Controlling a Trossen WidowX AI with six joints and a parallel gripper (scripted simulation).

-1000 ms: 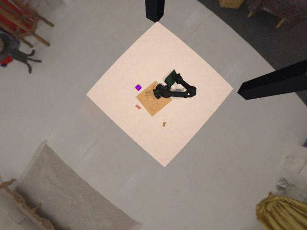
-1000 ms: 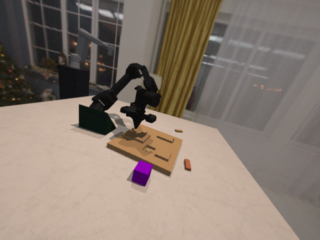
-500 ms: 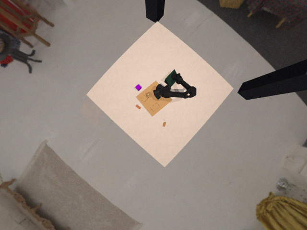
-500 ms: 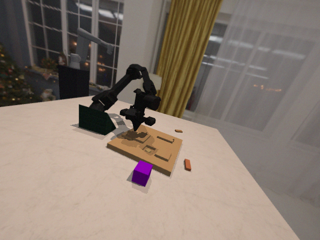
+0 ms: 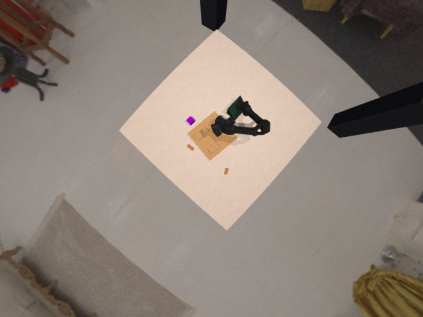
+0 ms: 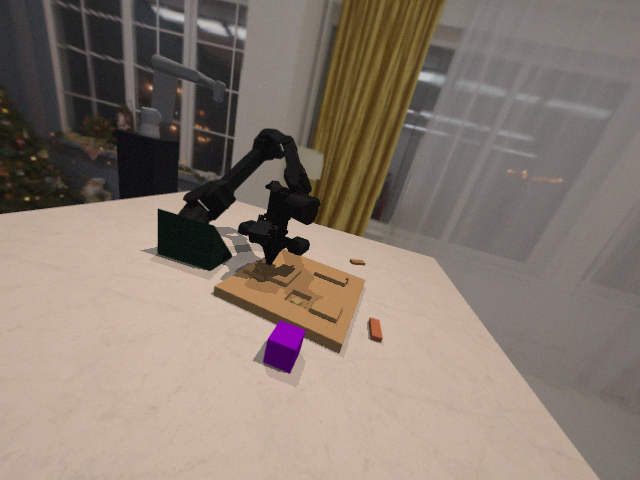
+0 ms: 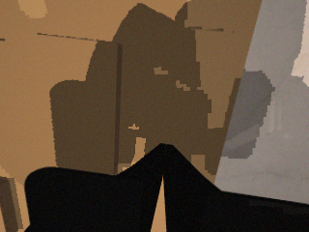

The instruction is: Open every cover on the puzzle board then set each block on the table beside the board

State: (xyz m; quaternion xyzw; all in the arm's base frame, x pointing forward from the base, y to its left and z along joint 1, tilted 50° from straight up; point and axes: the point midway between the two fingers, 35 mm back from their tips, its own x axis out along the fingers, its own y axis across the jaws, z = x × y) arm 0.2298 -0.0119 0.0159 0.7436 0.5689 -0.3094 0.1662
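The tan puzzle board is 9 cm ahead of my gripper tip and 4 cm to the right of it. The rest, counted from my gripper tip: purple cube: 10 cm ahead, 26 cm to the right; orange block: 29 cm ahead, 14 cm to the right, 2 cm below.
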